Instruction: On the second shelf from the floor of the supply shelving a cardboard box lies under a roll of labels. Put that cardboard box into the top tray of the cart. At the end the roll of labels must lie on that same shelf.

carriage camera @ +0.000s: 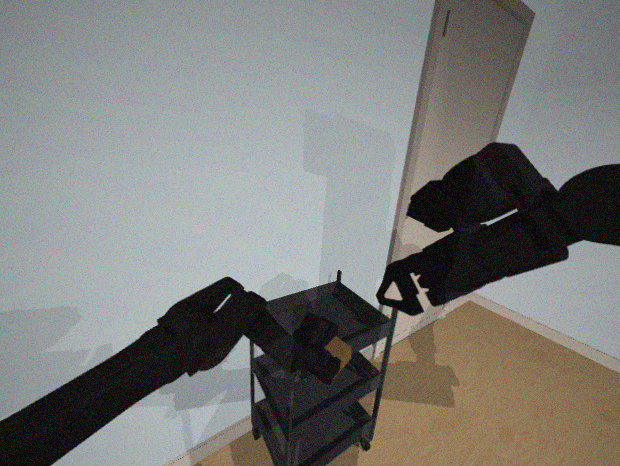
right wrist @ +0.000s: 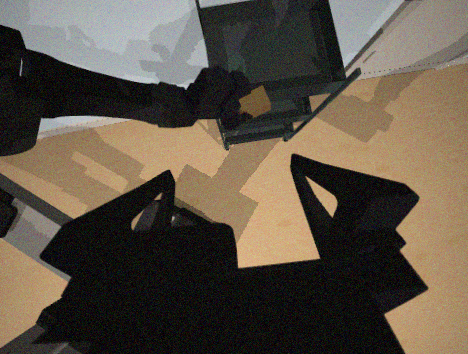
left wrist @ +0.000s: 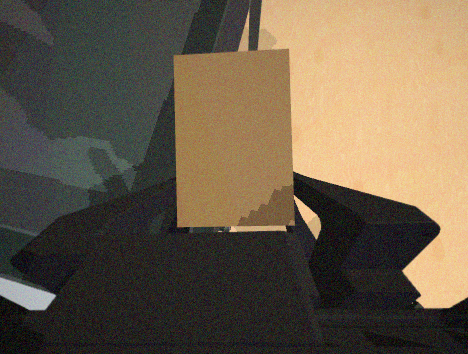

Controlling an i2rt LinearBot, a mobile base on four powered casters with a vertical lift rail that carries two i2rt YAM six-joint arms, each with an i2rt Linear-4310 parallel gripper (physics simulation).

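Frame: origin at the left arm's base, x ahead, y left, z up, level; millimetres.
Seen in the pictures: left gripper, between the fingertips: (carriage camera: 330,363) (right wrist: 247,108) (left wrist: 235,176); right gripper, between the fingertips: (carriage camera: 399,291) (right wrist: 231,168).
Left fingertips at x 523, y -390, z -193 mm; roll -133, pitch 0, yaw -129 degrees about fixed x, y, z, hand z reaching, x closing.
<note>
A point is followed by its place in that frame.
My left gripper (carriage camera: 325,350) (left wrist: 235,176) @[x 523, y -390, z -193 mm] (right wrist: 247,108) @[x 523, y -390, z -193 mm] is shut on the brown cardboard box (carriage camera: 341,350) @[x 534, y -419, z -150 mm] (left wrist: 232,135) @[x 533, y -398, z -153 mm] (right wrist: 256,102) @[x 533, y -410, z -152 mm]. In the carriage and right wrist views the box overlaps the near side of the dark cart (carriage camera: 383,373) @[x 750, y -631, z -451 mm] (right wrist: 325,107) @[x 746, y -636, z -348 mm]. In the left wrist view the top tray lies left of the box and floor lies right of it. The top tray (carriage camera: 369,334) @[x 683, y -531, z -208 mm] (right wrist: 282,50) @[x 806, y -387, z -260 mm] shows behind the left gripper; the exact height gap cannot be told. My right gripper (carriage camera: 400,255) (right wrist: 231,168) @[x 301, y -466, z 204 mm] is open and empty, right of the cart. The label roll and shelving do not show.
The cart has two lower trays (carriage camera: 345,388) @[x 724, y -481, z -525 mm] (carriage camera: 330,435) @[x 710, y -442, z -790 mm] and thin corner posts. A pale wall (carriage camera: 175,150) @[x 666, y 99, z 378 mm] stands behind it, with a door (carriage camera: 466,100) @[x 1558, y -1067, z 690 mm] at the right. Wooden floor (carriage camera: 526,390) @[x 1189, y -1645, z -923 mm] (right wrist: 400,160) @[x 1025, y -1434, z -923 mm] surrounds the cart. Part of a grey structure (right wrist: 40,222) shows at the lower left.
</note>
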